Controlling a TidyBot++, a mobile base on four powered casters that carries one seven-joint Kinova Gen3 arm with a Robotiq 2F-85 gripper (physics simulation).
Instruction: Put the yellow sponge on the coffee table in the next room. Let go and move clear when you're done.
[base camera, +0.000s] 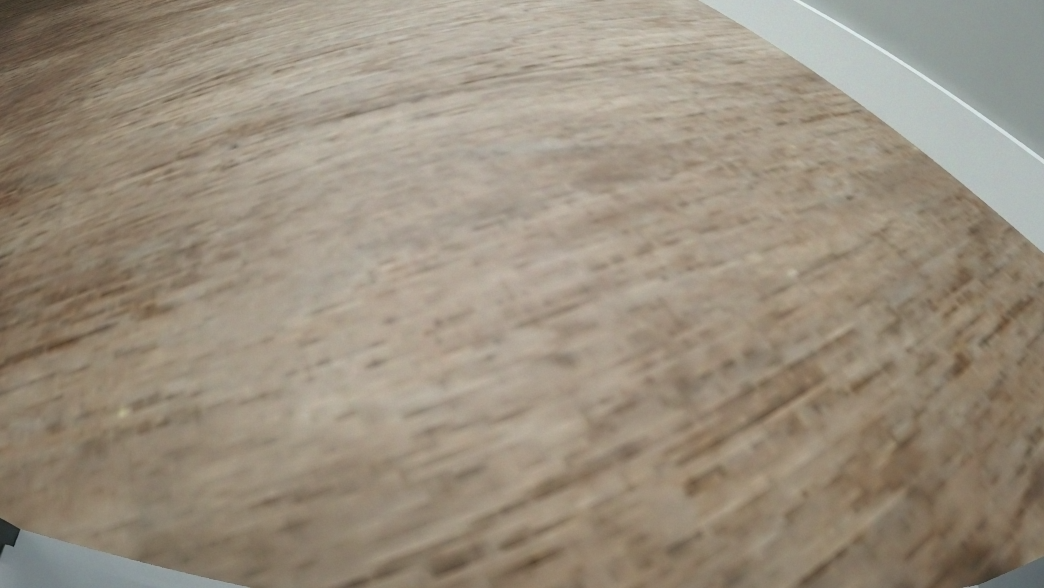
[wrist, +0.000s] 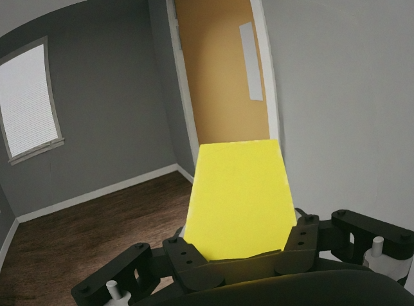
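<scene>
The yellow sponge (wrist: 240, 200) is between the fingers of my gripper (wrist: 240, 224) in the wrist view, at the lower middle. The gripper is shut on it, one finger on each side, and holds it up in the air. The sponge hides what lies behind it, including the lower part of the doorway. The coffee table does not show in either view.
In the wrist view a white-framed doorway (wrist: 274, 120) with an orange-tan surface in it stands behind the sponge. A grey wall (wrist: 345, 110) is on its right, a dark grey wall with a window (wrist: 30, 102) on its left. In the base view a white baseboard (base camera: 876, 87) runs along the upper right.
</scene>
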